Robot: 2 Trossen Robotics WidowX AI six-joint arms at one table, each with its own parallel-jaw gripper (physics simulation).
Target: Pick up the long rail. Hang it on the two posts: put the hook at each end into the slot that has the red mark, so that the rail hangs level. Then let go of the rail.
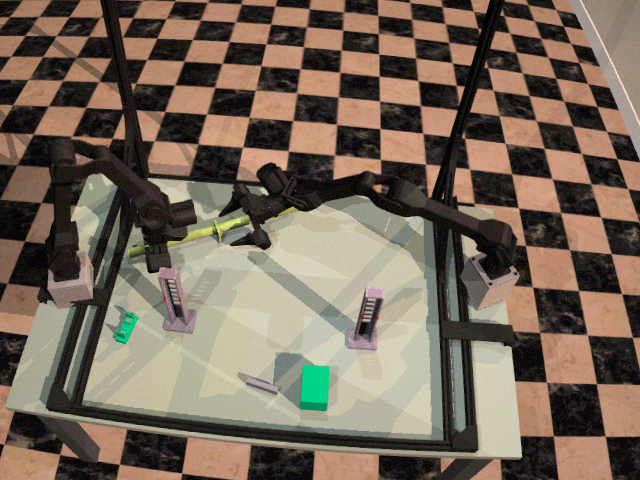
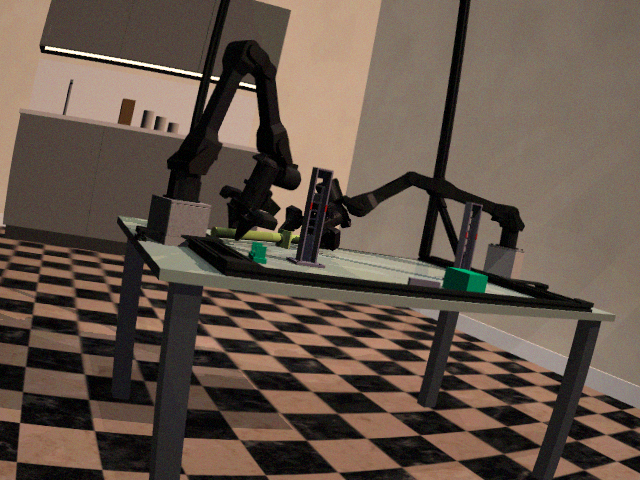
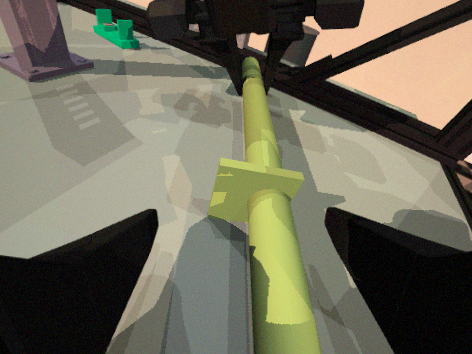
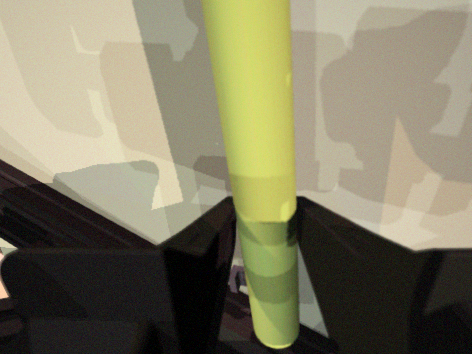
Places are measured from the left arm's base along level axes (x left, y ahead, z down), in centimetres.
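Pixels of known places: left gripper, fingertip midpoint: (image 1: 224, 230) (image 2: 290, 238) (image 3: 242, 216); right gripper, fingertip midpoint: (image 1: 154, 247) (image 2: 233, 237) (image 3: 253, 94) (image 4: 264, 205); left arm's base, origin of the base link: (image 1: 494, 266) (image 2: 507, 247); right arm's base, origin of the base link: (image 1: 66, 269) (image 2: 181, 199).
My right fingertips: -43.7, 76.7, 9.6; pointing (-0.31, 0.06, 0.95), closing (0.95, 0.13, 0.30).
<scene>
Ahead of a thing's pixels: the offset from my right fingertips to its top centre, as dx, dy, dz. "spot": to the spot under its first point.
The long yellow-green rail {+1.1, -17.4, -3.3} (image 1: 196, 235) (image 2: 248, 235) (image 3: 282, 265) (image 4: 257, 100) lies low at the back left, with a square plate {spot: +1.9, -17.7, -1.4} (image 3: 250, 195) around it. I cannot make out its hooks. My right gripper (image 4: 264, 205) (image 3: 253, 94) is shut on the rail near its left end. My left gripper (image 3: 242, 216) (image 1: 226, 228) is open, its fingers astride the rail past the plate, with a gap on both sides. The left post (image 1: 180, 323) (image 2: 309, 264) (image 3: 42, 45) and right post (image 1: 363, 341) (image 2: 473, 205) stand upright, with red marks partway up their slotted columns.
A green bracket {+20.8, +13.0, -2.0} (image 1: 126, 327) (image 2: 258, 253) (image 3: 117, 37) lies left of the left post. A green block {+52.5, -23.6, -3.7} (image 1: 314, 387) (image 2: 465, 280) and a small mauve bar {+47.0, -13.0, -0.5} (image 1: 261, 385) (image 2: 423, 282) lie near the front. Black frame beams (image 1: 258, 431) edge the table.
</scene>
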